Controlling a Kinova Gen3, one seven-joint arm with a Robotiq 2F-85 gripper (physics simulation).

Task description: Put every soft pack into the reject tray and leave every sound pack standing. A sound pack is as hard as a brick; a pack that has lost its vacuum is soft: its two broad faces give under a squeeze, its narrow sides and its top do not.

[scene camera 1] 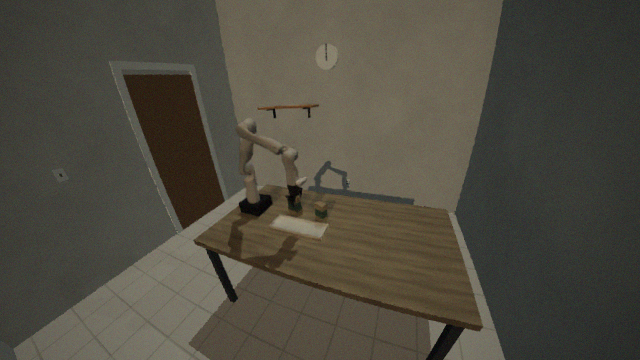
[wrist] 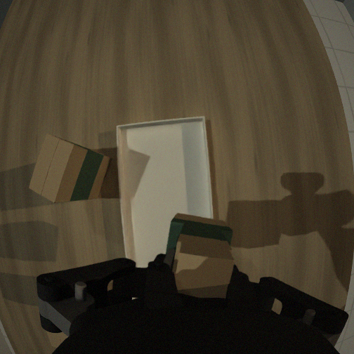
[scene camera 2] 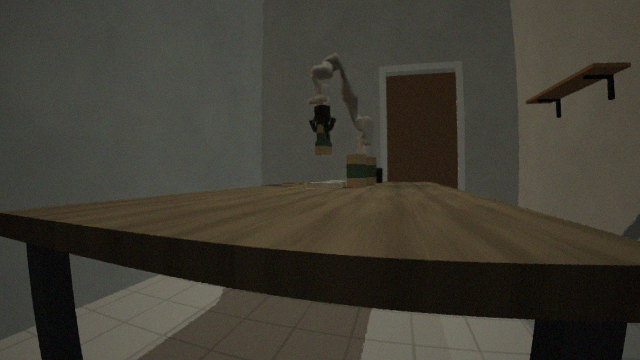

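Where they show: gripper, fingertip midpoint: (scene camera 1: 296,205) (scene camera 2: 322,140); arm's base, link origin: (scene camera 1: 254,200).
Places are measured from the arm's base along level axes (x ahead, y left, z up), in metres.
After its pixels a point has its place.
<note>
My gripper (scene camera 1: 294,195) {x 0.446, y -0.221, z 0.129 m} (scene camera 2: 323,132) {x 0.446, y -0.221, z 0.129 m} (wrist: 195,264) is shut on a tan pack with a green band (scene camera 2: 323,143) {x 0.479, y -0.214, z 0.110 m} (wrist: 206,245) and holds it upright, well above the table. In the wrist view this pack overlaps the near end of the white reject tray (scene camera 1: 300,226) {x 0.437, y -0.165, z -0.088 m} (scene camera 2: 325,184) {x 0.626, y -0.192, z -0.074 m} (wrist: 160,200), which looks empty where it shows. One pack (scene camera 1: 321,210) {x 0.584, y -0.102, z 0.020 m} (scene camera 2: 356,171) {x 0.612, y -0.066, z -0.022 m} (wrist: 70,170) stands behind the tray, apart from it. Another pack (scene camera 2: 371,171) {x 0.376, y 0.015, z -0.021 m} stands farther back, partly hidden by the first in scene camera 2. Softness cannot be seen.
The wooden table (scene camera 1: 390,245) {x 1.046, y -0.275, z -0.090 m} (scene camera 2: 320,225) {x 1.380, y -0.132, z -0.090 m} (wrist: 260,100) carries the tray, the packs and the arm's black base (scene camera 1: 255,205) {x 0.046, y -0.071, z 0.000 m}. Shadows of the arm fall across the table in front of the tray. A shelf (scene camera 1: 288,107) (scene camera 2: 580,82) hangs on the wall.
</note>
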